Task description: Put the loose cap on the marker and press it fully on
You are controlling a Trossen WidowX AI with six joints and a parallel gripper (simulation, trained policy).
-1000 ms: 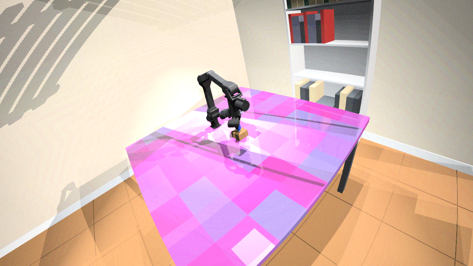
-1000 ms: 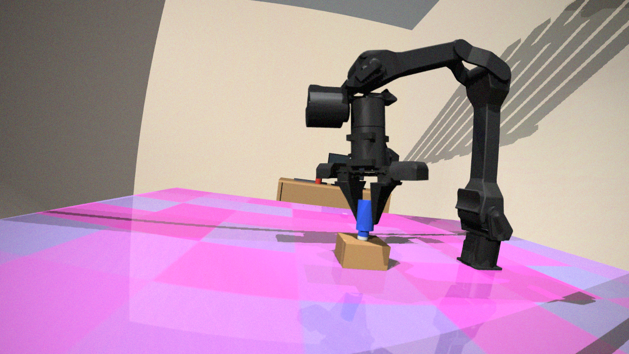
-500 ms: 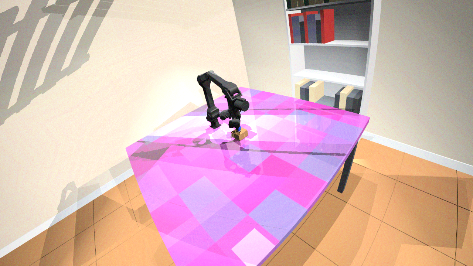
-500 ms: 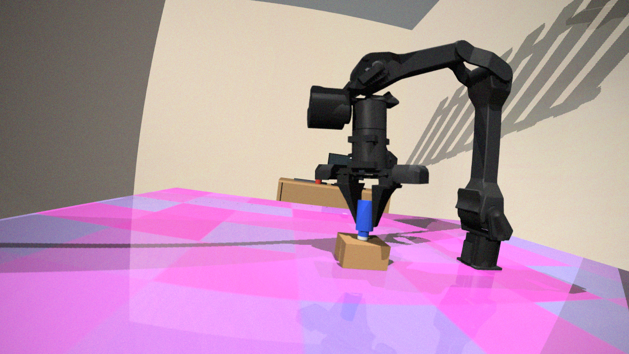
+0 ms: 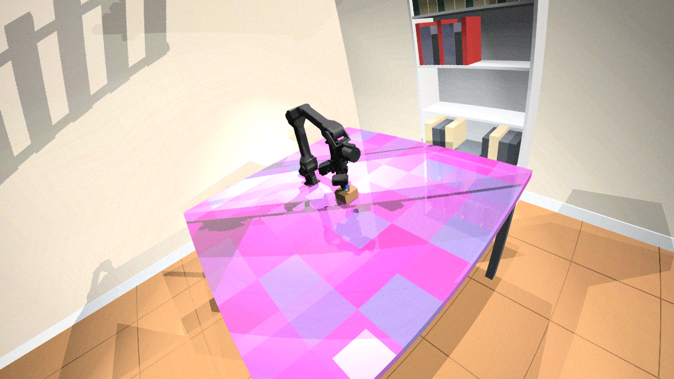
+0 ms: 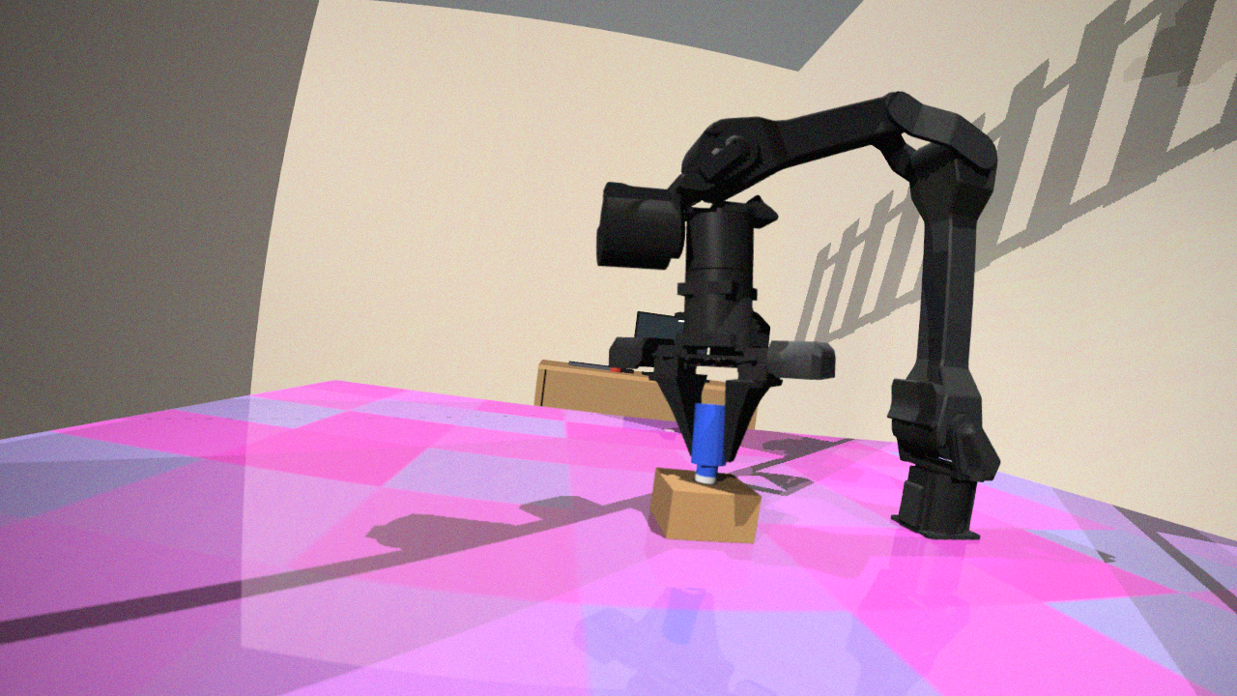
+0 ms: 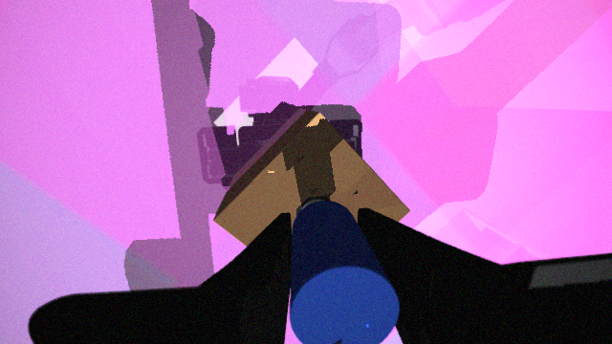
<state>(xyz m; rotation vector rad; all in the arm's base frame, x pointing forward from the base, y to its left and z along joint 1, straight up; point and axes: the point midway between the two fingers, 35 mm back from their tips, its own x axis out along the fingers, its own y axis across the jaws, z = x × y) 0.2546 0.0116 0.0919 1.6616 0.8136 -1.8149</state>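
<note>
My gripper tip is 10 mm short of the blue cap and 20 mm below it. The rest, counted from my gripper tip: tan holder block: 40 mm below.
</note>
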